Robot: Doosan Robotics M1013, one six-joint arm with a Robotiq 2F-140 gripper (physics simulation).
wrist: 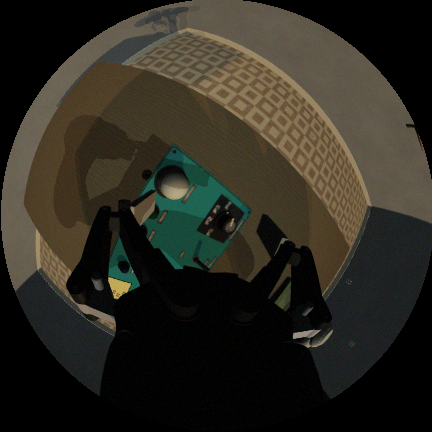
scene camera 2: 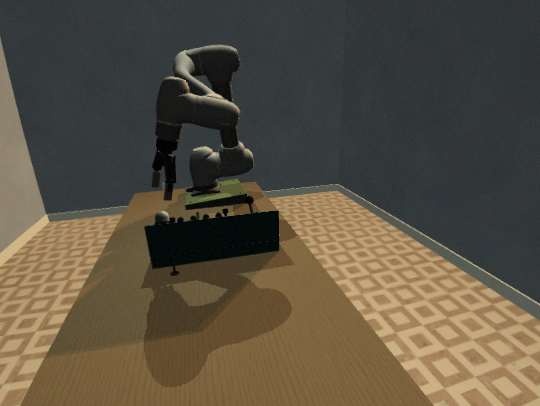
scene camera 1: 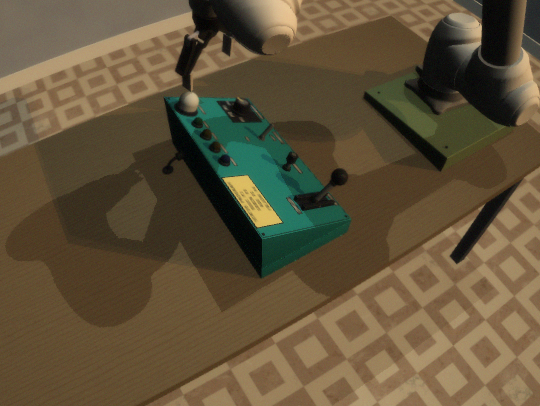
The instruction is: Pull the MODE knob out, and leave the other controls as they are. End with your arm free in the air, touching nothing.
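Seen in the pictures: gripper, fingertip midpoint: [wrist: 207, 211] [scene camera 2: 161, 193] [scene camera 1: 207, 69]; arm's base, origin of the base link: [scene camera 2: 206, 190] [scene camera 1: 440, 93].
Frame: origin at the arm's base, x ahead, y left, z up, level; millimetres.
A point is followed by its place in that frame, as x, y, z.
The teal control box [scene camera 1: 260, 150] {670, 75, 66} [scene camera 2: 215, 240] {821, 105, 46} [wrist: 200, 187] {758, -116, 96} stands on the table. A round black knob [scene camera 1: 242, 105] {657, -80, 86} [wrist: 229, 224] {653, -100, 85} with a light pointer line sits on a dark plate marked P1 to P4 near one end; its name label is too small to read, and I cannot tell how far out it stands. My gripper [scene camera 1: 207, 64] {741, -92, 223} [scene camera 2: 162, 185] {741, -92, 223} [wrist: 207, 211] {741, -92, 223} is open and empty, above that end of the box. In the wrist view its fingers appear on either side of the knob. In scene camera 2 the fingertips hang above the box, apart from it.
A white dome [scene camera 1: 189, 102] {803, -66, 159} [scene camera 2: 161, 217] {822, -82, 155} [wrist: 173, 183] {800, -87, 170} stands on the box's corner, below one fingertip. Several small buttons, a toggle [scene camera 1: 266, 131] {632, 25, 73}, a small stick [scene camera 1: 290, 160] {622, 149, 86} and a ball-topped lever [scene camera 1: 339, 177] {555, 263, 119} rise from the box. The arm's green base [scene camera 1: 415, 117] {159, 70, 4} is on the table [scene camera 1: 100, 280] {1142, 217, -41}.
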